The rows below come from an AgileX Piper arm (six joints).
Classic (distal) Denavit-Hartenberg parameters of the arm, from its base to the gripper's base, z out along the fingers. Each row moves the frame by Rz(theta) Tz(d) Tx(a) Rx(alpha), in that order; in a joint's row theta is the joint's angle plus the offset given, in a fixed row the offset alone. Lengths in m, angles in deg.
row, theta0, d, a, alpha
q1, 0, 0.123, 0, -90
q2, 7.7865, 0, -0.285, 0
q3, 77.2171, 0, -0.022, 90
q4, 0, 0.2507, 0, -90
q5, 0, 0, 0, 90
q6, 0, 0.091, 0, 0
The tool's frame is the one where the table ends.
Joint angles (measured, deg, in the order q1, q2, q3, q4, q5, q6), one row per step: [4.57 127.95 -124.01 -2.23 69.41 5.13]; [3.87 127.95 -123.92 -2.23 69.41 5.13]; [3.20 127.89 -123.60 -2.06 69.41 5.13]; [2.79 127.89 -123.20 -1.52 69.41 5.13]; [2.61 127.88 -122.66 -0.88 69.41 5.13]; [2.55 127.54 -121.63 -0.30 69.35 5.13]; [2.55 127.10 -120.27 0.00 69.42 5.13]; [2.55 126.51 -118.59 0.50 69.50 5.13]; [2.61 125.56 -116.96 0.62 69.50 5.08]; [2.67 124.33 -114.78 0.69 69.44 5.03]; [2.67 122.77 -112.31 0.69 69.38 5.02]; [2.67 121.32 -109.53 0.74 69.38 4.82]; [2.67 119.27 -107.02 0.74 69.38 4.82]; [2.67 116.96 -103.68 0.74 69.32 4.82]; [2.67 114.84 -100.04 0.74 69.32 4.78]
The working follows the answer.
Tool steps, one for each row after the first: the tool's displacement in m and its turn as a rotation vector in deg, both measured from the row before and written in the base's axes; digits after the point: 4 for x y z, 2 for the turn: [0.0003 -0.0060 -0.0004 -0.01 0.09 -0.70]; [-0.0002 -0.0055 -0.0011 0.15 0.27 -0.67]; [-0.0003 -0.0027 -0.0020 0.52 0.43 -0.41]; [-0.0006 -0.0006 -0.0026 0.61 0.56 -0.18]; [-0.0019 0.0003 -0.0022 0.55 0.66 -0.07]; [-0.0028 0.0003 -0.0030 0.26 1.00 -0.01]; [-0.0037 0.0006 -0.0033 0.45 1.19 -0.02]; [-0.0044 0.0005 0.0000 0.07 0.68 0.10]; [-0.0058 0.0003 -0.0004 0.01 0.89 0.10]; [-0.0071 -0.0003 0.0008 -0.04 0.85 0.01]; [-0.0077 -0.0003 -0.0017 -0.06 1.33 0.19]; [-0.0088 -0.0004 0.0041 -0.02 0.46 0.00]; [-0.0110 -0.0005 0.0019 -0.05 0.97 0.00]; [-0.0116 -0.0005 -0.0013 -0.08 1.52 0.04]
Tool pose at each row, in the base's axes (x y z in m, rotation vector in deg; rounded; the steps above come from the unrounded poses): [0.4866 0.0356 0.2640 0.24 158.25 -0.52]; [0.4869 0.0296 0.2636 1.21 158.33 -0.72]; [0.4868 0.0241 0.2625 2.17 158.60 -0.68]; [0.4865 0.0214 0.2605 2.87 159.02 -0.08]; [0.4859 0.0208 0.2579 3.29 159.59 0.71]; [0.4840 0.0211 0.2557 3.53 160.24 1.45]; [0.4812 0.0214 0.2527 3.63 161.25 1.78]; [0.4775 0.0220 0.2494 3.80 162.43 2.38]; [0.4731 0.0225 0.2494 3.70 163.12 2.50]; [0.4673 0.0228 0.2490 3.60 164.02 2.52]; [0.4602 0.0225 0.2497 3.61 164.87 2.44]; [0.4525 0.0222 0.2480 3.37 166.20 2.36]; [0.4437 0.0218 0.2521 3.39 166.66 2.33]; [0.4327 0.0213 0.2540 3.42 167.63 2.24]; [0.4211 0.0207 0.2527 3.40 169.15 2.10]

